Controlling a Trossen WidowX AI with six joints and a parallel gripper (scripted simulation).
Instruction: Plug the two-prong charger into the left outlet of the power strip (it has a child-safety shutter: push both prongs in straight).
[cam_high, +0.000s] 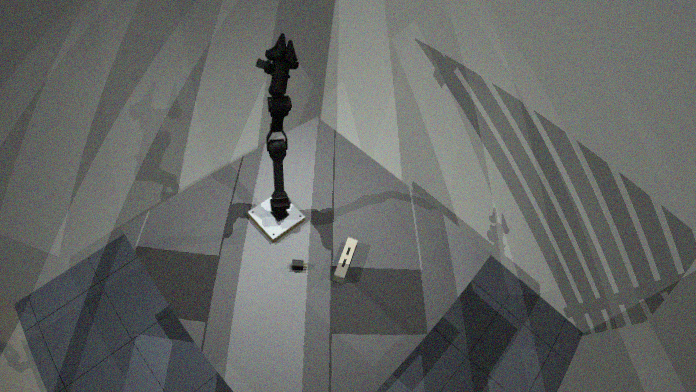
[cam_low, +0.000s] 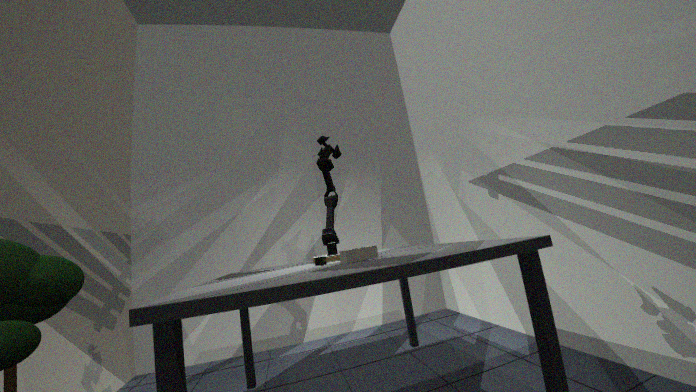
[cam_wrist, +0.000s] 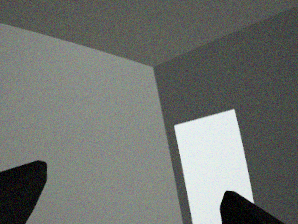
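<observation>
My gripper tip is 410 mm short of the two-prong charger, 220 mm to the left of it and 800 mm above it.
</observation>
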